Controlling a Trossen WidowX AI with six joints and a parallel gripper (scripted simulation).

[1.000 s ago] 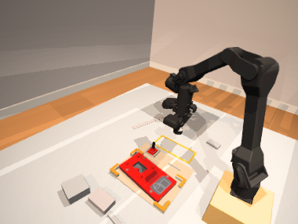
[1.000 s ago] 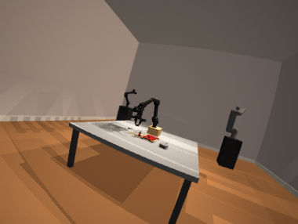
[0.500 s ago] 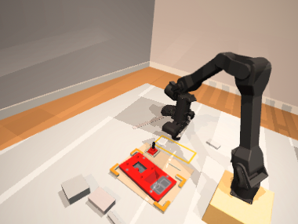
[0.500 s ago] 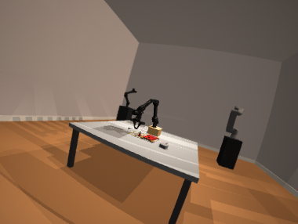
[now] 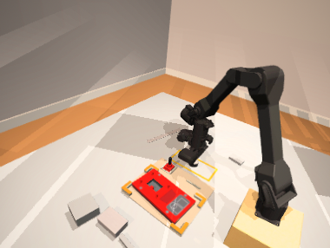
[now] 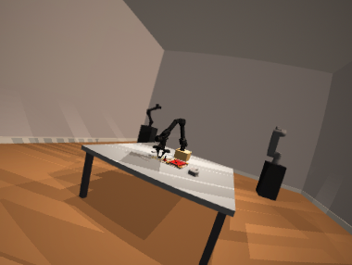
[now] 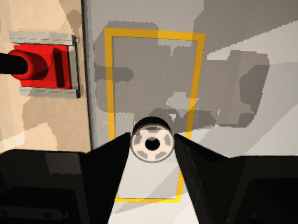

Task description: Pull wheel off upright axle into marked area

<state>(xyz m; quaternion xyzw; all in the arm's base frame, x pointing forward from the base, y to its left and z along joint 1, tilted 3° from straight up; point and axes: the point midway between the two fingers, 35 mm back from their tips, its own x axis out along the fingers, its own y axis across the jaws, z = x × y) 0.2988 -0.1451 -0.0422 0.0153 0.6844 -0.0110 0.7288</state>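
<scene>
Now: the black wheel right at my gripper tip. From my gripper tip the other things lie so: white block (150 mm behind, 140 mm to the right); thin ruler strip (210 mm ahead, 90 mm to the right, 10 mm below).
</scene>
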